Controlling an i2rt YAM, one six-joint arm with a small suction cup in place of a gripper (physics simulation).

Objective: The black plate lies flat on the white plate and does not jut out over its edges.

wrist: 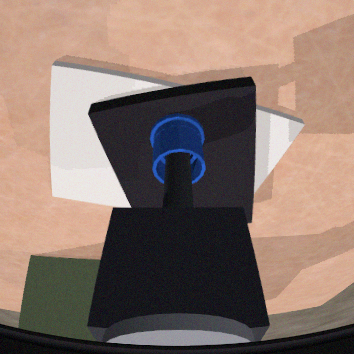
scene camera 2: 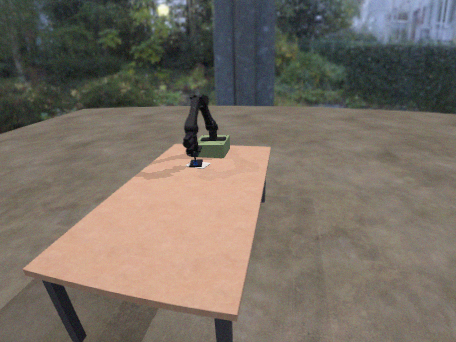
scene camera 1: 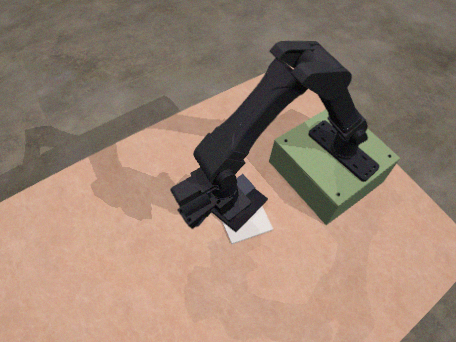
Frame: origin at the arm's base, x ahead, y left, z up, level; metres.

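Seen in the pictures: hand, tool point: point(wrist: 177, 130) point(scene camera 2: 195, 165); arm's base, link origin: point(scene camera 2: 213, 139) point(scene camera 1: 343, 150).
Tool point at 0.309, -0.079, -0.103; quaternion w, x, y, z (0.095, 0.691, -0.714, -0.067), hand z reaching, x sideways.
Pixels of each thing's middle, then the offset from my tool point to it, as dx, dy, dz. Level surfaces: height alone.
- black plate, body centre: point(wrist: 186, 174) point(scene camera 1: 239, 204) point(scene camera 2: 196, 163) -0.034, -0.005, +0.004
- white plate, body centre: point(wrist: 163, 159) point(scene camera 1: 241, 211) point(scene camera 2: 198, 164) -0.028, +0.010, -0.004
- wooden table, surface height: dz -0.007
The black plate point(scene camera 1: 238, 223) point(scene camera 2: 201, 163) point(wrist: 227, 150) hangs level on my suction cup point(scene camera 2: 195, 163) point(wrist: 178, 145), a little above the white plate. The blue cup is against its upper face; in scene camera 1 the arm hides the cup. The white plate point(scene camera 1: 251, 231) point(scene camera 2: 206, 165) point(wrist: 75, 135) lies flat on the table. The black plate is turned relative to it and covers its middle. In the wrist view white shows at the left and right, and the black plate's near right corner juts past the white plate's edge. The near edge is partly hidden by my wrist.
A green box point(scene camera 1: 302, 182) point(scene camera 2: 215, 149) point(wrist: 60, 295) carries the arm's base and stands close to the plates. The wooden table point(scene camera 1: 125, 270) point(scene camera 2: 165, 230) extends away from the box. Shadows of the arm fall across the table around the plates.
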